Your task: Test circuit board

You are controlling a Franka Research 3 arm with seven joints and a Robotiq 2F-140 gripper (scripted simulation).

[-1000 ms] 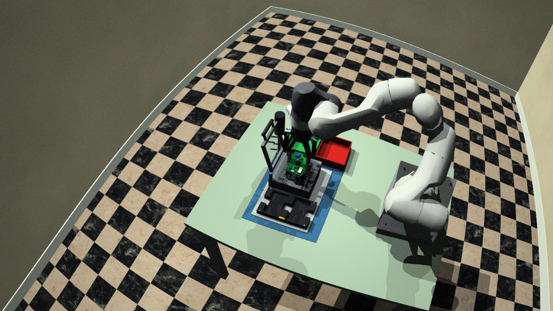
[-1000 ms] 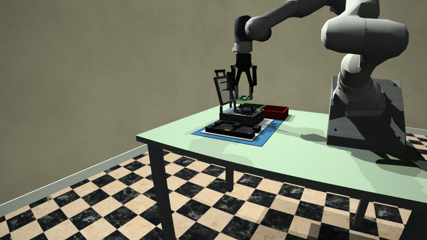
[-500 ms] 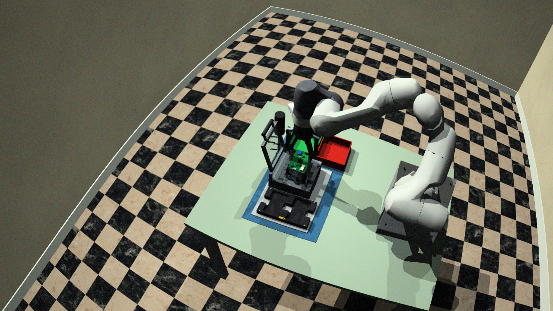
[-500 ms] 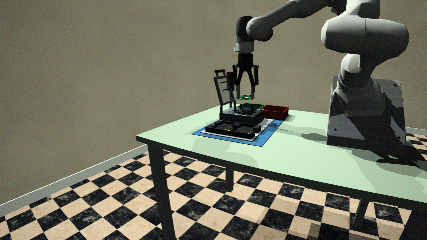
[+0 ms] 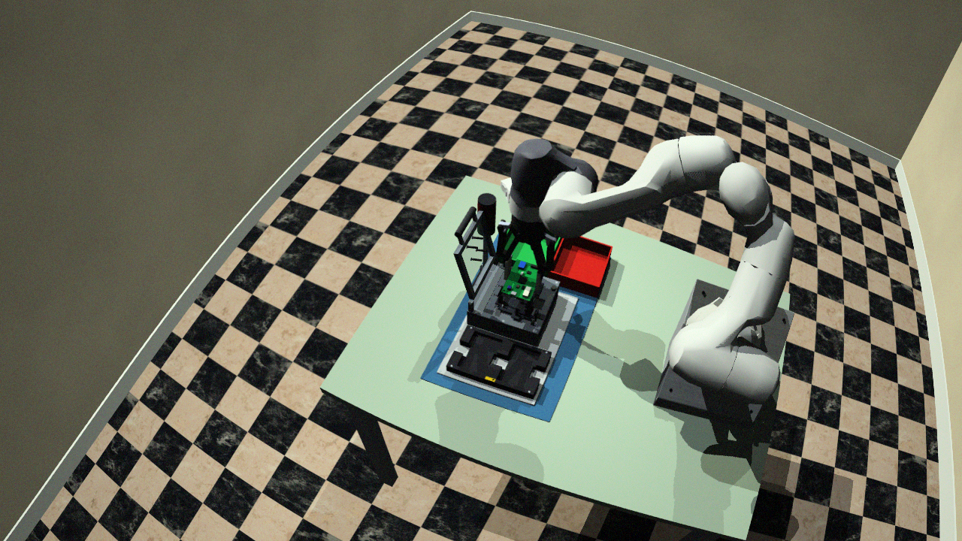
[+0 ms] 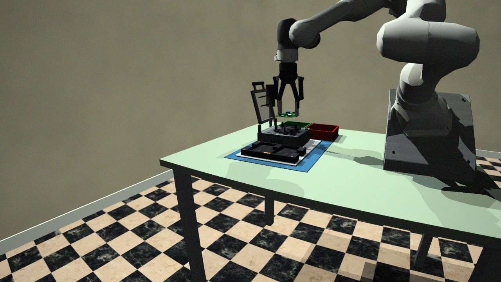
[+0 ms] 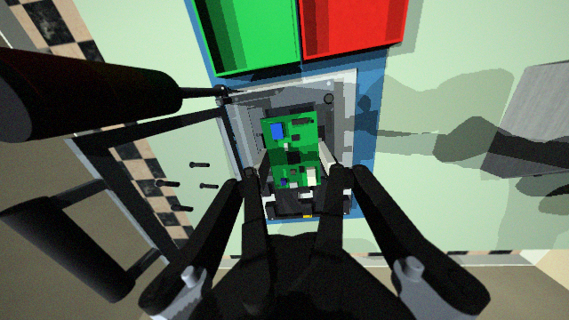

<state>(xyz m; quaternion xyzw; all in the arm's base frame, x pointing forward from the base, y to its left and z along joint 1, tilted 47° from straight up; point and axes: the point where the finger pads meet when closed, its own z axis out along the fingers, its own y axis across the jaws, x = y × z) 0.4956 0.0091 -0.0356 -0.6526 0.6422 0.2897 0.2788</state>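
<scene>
The green circuit board is 20 mm below my hand. From my hand the other things lie so: tester plate 80 mm below, 10 mm ahead; tester lid 120 mm ahead, 30 mm above; green bin 200 mm to the right, 140 mm below, 50 mm ahead.
</scene>
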